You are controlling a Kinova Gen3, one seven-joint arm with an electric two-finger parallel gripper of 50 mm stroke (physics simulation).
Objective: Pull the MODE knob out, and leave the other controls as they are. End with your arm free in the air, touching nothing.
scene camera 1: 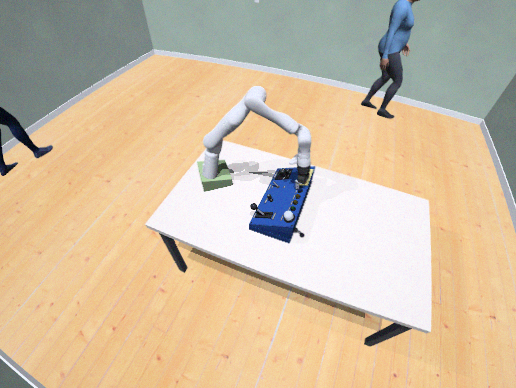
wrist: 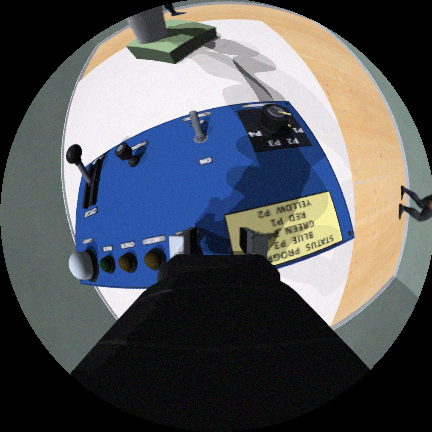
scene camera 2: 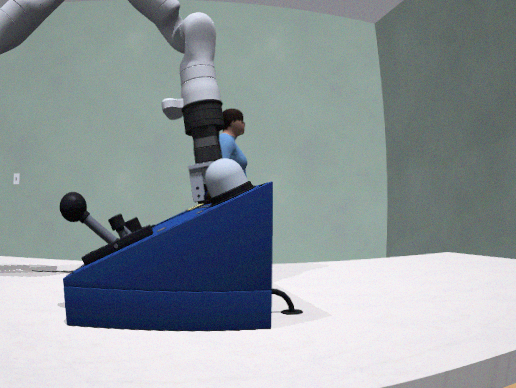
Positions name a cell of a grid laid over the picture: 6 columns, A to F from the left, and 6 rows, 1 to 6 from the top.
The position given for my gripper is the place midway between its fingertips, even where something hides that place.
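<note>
My gripper (scene camera 2: C4) is in sight, and the wrist view has the gripper too (wrist: D4). I can also see a ball-topped lever (scene camera 2: A4), and then there is a rotary dial (wrist: D2).
</note>
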